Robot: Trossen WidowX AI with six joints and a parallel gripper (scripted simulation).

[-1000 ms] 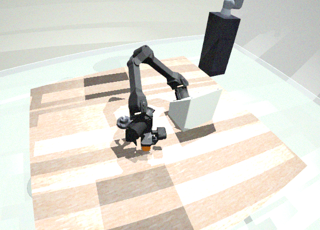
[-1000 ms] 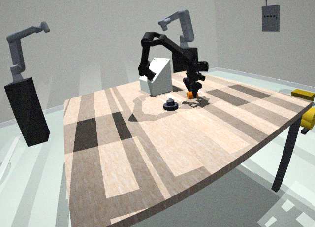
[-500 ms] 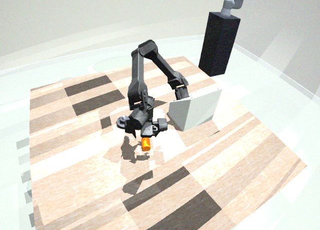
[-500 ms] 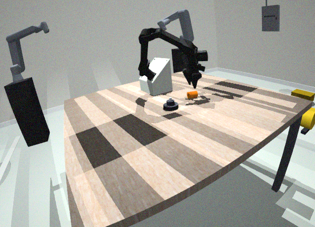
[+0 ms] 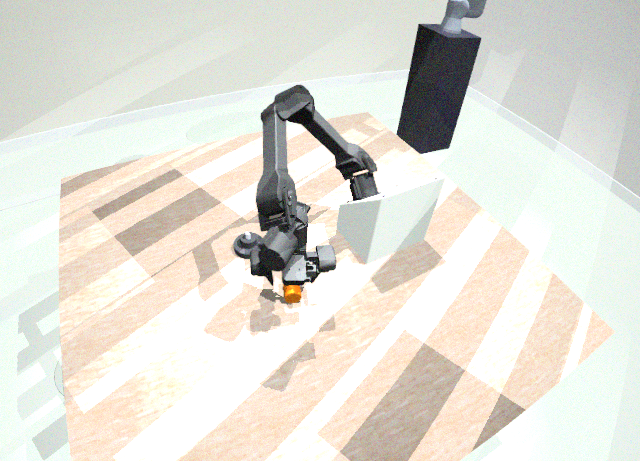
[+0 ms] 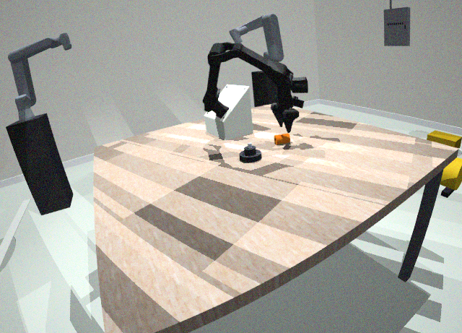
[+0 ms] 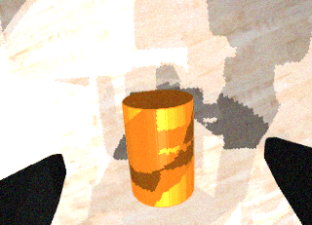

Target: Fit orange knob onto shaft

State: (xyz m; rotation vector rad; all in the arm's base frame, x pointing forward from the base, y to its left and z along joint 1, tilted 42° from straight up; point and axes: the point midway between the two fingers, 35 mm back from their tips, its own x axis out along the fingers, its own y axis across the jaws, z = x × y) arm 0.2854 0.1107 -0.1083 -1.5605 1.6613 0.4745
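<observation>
Right now the orange knob is 4 cm below my gripper tip. Round my gripper tip: round pedestal 20 cm to the right, 5 cm ahead, 3 cm below.
</observation>
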